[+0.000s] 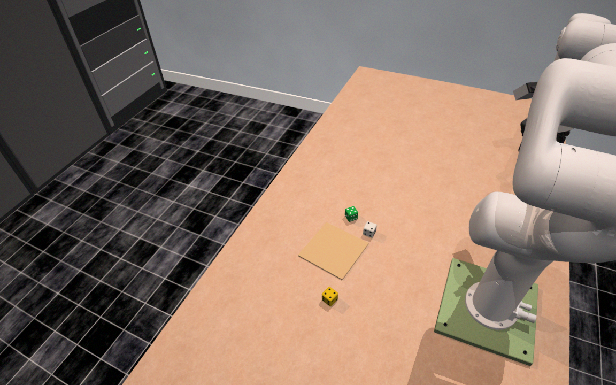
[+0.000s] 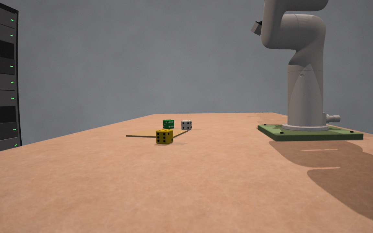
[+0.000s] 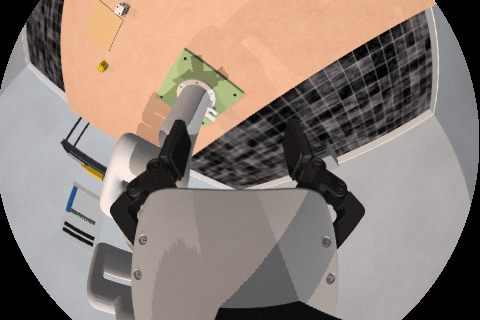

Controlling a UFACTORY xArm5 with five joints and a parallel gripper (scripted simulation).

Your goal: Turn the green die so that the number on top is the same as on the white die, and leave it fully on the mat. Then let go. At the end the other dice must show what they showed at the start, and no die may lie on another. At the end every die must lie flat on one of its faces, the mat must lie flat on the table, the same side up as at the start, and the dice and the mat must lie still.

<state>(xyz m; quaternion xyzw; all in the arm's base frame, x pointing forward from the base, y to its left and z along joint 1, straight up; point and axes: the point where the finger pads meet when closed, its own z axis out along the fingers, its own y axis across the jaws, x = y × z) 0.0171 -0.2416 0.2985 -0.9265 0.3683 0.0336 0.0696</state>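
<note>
My gripper is now 40 cm short of the green die, 30 cm above it and 11 cm to the right of it. The rest, counted from my hand: tan mat (40 cm ahead, 31 cm below, 24 cm to the left); white die (33 cm ahead, 30 cm below, 15 cm to the left); yellow die (39 cm to the left, 34 cm ahead, 30 cm below).
</note>
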